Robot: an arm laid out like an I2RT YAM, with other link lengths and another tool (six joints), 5 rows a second.
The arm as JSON. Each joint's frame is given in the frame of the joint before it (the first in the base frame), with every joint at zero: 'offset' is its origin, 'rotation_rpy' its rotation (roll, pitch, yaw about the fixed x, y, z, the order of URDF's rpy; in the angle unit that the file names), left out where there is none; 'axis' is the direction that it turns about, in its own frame. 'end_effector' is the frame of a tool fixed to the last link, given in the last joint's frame.
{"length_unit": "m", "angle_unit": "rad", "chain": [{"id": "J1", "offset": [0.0, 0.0, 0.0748], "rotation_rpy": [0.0, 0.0, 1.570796], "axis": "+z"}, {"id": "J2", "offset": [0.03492, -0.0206, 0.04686], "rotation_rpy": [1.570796, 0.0, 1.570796], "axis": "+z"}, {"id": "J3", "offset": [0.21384, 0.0, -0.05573], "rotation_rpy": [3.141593, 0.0, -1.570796], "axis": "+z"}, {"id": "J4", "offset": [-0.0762, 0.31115, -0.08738], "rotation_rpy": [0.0, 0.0, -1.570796], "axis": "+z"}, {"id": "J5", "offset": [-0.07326, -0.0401, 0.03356], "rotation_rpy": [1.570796, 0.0, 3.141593], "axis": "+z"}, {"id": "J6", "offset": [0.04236, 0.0, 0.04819], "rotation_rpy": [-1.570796, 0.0, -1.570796], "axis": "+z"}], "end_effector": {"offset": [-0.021, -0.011, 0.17], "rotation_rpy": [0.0, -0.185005, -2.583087]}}
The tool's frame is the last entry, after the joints.
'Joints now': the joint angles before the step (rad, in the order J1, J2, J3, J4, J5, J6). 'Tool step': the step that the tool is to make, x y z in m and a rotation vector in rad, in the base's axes. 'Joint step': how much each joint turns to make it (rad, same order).
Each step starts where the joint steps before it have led.
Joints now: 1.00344 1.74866 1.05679 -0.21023 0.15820 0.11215
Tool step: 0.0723 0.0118 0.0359 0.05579 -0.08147 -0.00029
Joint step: -0.11500 0.08121 0.15479 0.03395 -0.05072 -0.10901
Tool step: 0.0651 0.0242 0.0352 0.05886 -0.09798 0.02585
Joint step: -0.07223 0.13610 0.20671 0.04596 -0.04910 -0.09203
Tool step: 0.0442 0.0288 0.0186 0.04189 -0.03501 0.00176
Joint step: -0.02618 0.17780 0.25745 -0.02455 -0.02459 -0.01383
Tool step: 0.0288 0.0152 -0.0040 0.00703 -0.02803 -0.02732
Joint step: -0.00612 0.14904 0.17842 -0.00461 0.02590 -0.00005
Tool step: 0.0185 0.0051 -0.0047 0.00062 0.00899 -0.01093
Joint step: -0.01540 0.10135 0.13943 -0.04423 -0.00750 0.00303
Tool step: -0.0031 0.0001 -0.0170 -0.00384 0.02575 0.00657
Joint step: -0.00151 0.02008 -0.00722 0.00576 -0.01532 0.00770
